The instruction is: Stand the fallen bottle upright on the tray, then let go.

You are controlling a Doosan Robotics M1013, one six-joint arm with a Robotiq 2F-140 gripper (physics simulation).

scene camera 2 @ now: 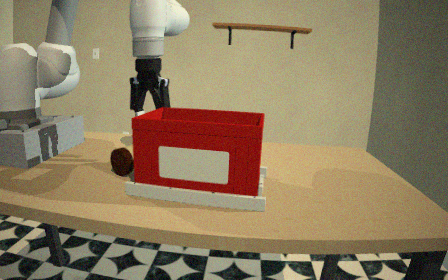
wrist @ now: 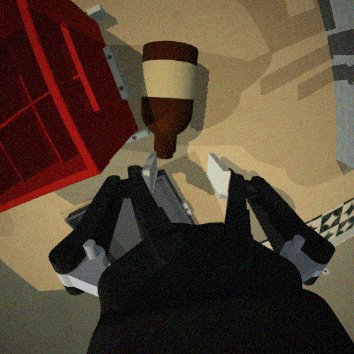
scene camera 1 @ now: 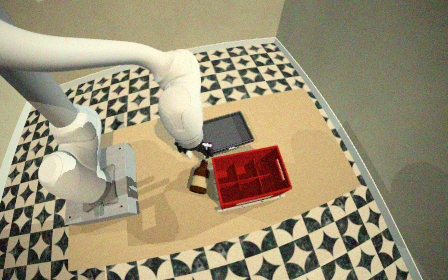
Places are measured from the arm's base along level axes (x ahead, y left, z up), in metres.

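Pixels of known places: gripper, fingertip midpoint: (wrist: 182, 163) (scene camera 1: 198, 157); arm's base, origin of the base link: (scene camera 2: 20, 124) (scene camera 1: 99, 188).
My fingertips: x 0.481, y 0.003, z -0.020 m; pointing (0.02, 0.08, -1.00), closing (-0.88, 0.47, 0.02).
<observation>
For each thing: its middle in the pictures, then the offset to it from my fingertips. "spot": a spot on its surface instead.
- brown bottle with a cream label, body centre: (wrist: 166, 105) (scene camera 2: 139, 156) (scene camera 1: 201, 175) dz -0.043, dx -0.015, dy -0.073 m
- dark grey tray, body centre: (wrist: 133, 228) (scene camera 1: 225, 131) dz -0.067, dx +0.173, dy +0.117 m
- red crate with compartments, body centre: (wrist: 13, 117) (scene camera 2: 202, 151) (scene camera 1: 248, 179) dz +0.007, dx +0.169, dy -0.173 m
- light low frame, surface spot: (scene camera 2: 195, 195) spot: dz -0.058, dx +0.163, dy -0.277 m
A brown bottle with a cream label (scene camera 1: 200, 179) (scene camera 2: 122, 162) (wrist: 169, 82) lies on its side on the table, left of the red crate. Its neck points toward the gripper; in scene camera 2 its round base shows and the crate hides the rest. My gripper (scene camera 1: 195, 150) (scene camera 2: 151, 111) (wrist: 182, 163) is open and empty, above the table by the bottle's neck end; the neck lies just beyond the fingertips in the wrist view. The dark grey tray (scene camera 1: 244, 120) (wrist: 179, 195) lies flat behind the crate, partly hidden by the arm and gripper.
A red crate with compartments (scene camera 1: 218, 199) (scene camera 2: 245, 155) (wrist: 55, 95) stands right beside the bottle, in a light low frame (scene camera 2: 195, 195). The robot's grey base block (scene camera 1: 127, 165) (scene camera 2: 70, 137) is at the left. A wooden shelf (scene camera 2: 260, 27) is on the wall.
</observation>
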